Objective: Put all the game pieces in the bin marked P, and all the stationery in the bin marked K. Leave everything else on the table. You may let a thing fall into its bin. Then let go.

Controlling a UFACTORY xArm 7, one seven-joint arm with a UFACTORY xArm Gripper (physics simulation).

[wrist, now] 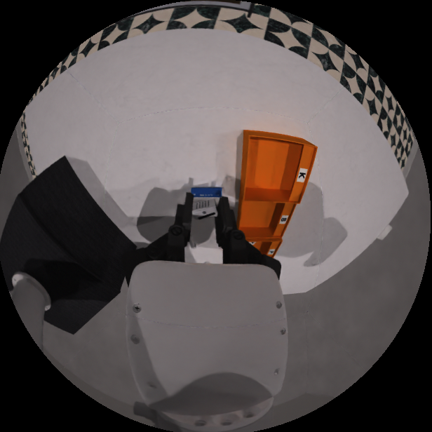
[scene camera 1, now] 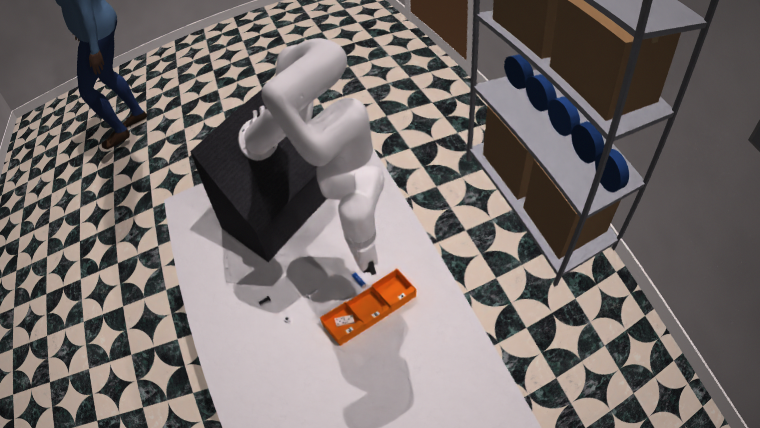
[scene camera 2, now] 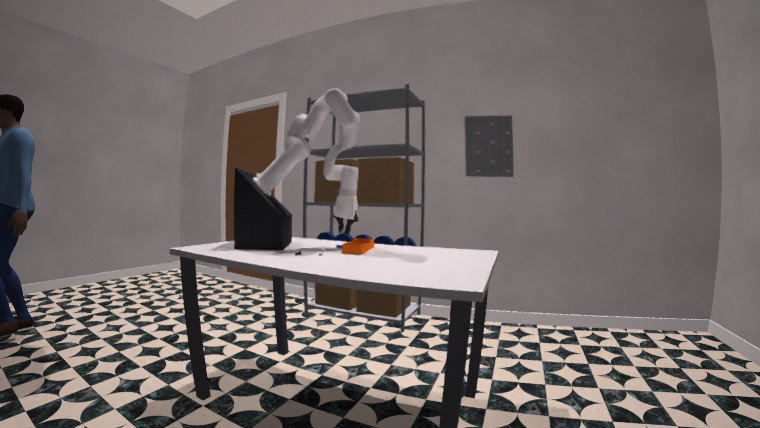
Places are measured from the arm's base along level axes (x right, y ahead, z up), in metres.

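Pixels of known places: gripper, fingertip midpoint: (scene camera 2: 344, 232); arm's base, origin of the base link: (scene camera 1: 257, 139) (scene camera 2: 261, 187).
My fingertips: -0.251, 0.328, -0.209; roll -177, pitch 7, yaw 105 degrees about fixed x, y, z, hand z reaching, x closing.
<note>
For each thing: its top centre in the pictures, then the offset to it from my fingertips, as dx, dy, dz. Level surfaces: height alone.
- orange three-part tray, middle of its top: (scene camera 1: 368, 304) (scene camera 2: 359, 241) +0.012, +0.104, -0.029
- white card with dark dots, middle of its top: (scene camera 1: 344, 320) +0.081, +0.129, -0.054
- blue battery, middle of its top: (scene camera 1: 359, 279) +0.024, +0.008, -0.054
- table, its level: dz -0.068
- dark bolt-like piece, middle of its top: (scene camera 1: 263, 299) (scene camera 2: 298, 251) +0.300, +0.033, -0.055
- small white-and-black piece, middle of its top: (scene camera 1: 286, 318) (scene camera 2: 320, 253) +0.238, +0.100, -0.060
My gripper (scene camera 1: 370, 272) (scene camera 2: 345, 230) (wrist: 204, 204) is shut on a small light grey ridged block with a black mark, which looks like a pencil sharpener (wrist: 205, 207). It hangs above the table beside the blue battery, on the bin K side. The orange three-part tray (scene camera 1: 362, 323) (scene camera 2: 357, 247) stands to the right in the wrist view. Bin K (wrist: 302, 175) is its far part there and appears empty; bin B (wrist: 283, 219) is in the middle and bin P (wrist: 271, 251) at the near end. A white card with dark dots (scene camera 1: 344, 320) lies in bin P.
A blue battery (scene camera 1: 358, 279) (wrist: 206, 192) lies on the table (scene camera 1: 276, 372) beside the tray. A dark bolt-like piece (scene camera 1: 264, 300) (scene camera 2: 298, 253) and a small white-and-black piece (scene camera 1: 287, 320) (scene camera 2: 321, 253) lie farther left. The black arm base (scene camera 1: 255, 191) stands behind them.
</note>
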